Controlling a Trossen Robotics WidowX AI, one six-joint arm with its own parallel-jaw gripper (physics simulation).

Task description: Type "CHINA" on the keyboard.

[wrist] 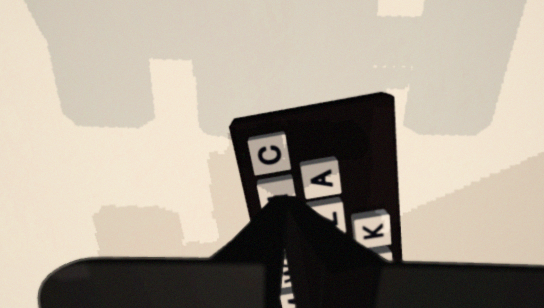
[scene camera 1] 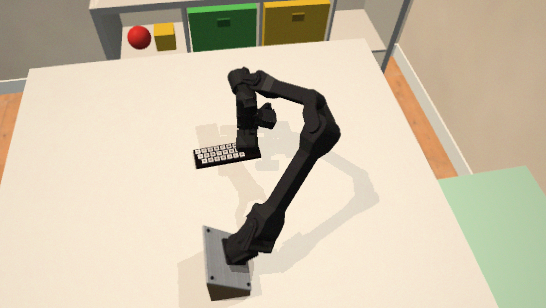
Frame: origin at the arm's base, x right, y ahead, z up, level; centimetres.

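Where they show: gripper, fingertip midpoint: (wrist: 283, 206); arm's base, link origin: (scene camera 1: 233, 252).
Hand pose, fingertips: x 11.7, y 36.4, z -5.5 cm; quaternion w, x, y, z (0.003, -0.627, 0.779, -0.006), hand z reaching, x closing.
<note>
Each offset is from my fingertips to the top centre of the thing. Level surfaces: height alone.
The black keyboard @[dx -6.8, dy -1.6, dz -0.9 cm] (scene camera 1: 218, 155) (wrist: 382, 150) with white letter keys lies on the table, its right end partly hidden by the gripper in the scene view. In the wrist view the C key @[dx +1.9, dy +0.2, dz -0.9 cm] (wrist: 270, 154) is at the far end of one row. The A key @[dx +0.4, dy -1.7, dz -0.9 cm] (wrist: 321, 178) and the K key @[dx -2.5, dy -3.6, dz -0.9 cm] (wrist: 372, 229) end the other two rows. My gripper (wrist: 283, 206) is shut and empty, pointing down over the right end of the keyboard. Its tips cover part of the key beside C, whose letter is mostly hidden. The H, I and N keys cannot be made out.
The arm's metal base plate (scene camera 1: 216, 255) stands at the front of the white table @[dz -2.5 cm] (scene camera 1: 100, 200). Behind the table, a shelf holds a red ball (scene camera 1: 139, 37), a yellow block (scene camera 1: 164, 37), a green bin (scene camera 1: 222, 32) and a yellow bin (scene camera 1: 296, 27). A green surface (scene camera 1: 505, 225) is at the right.
</note>
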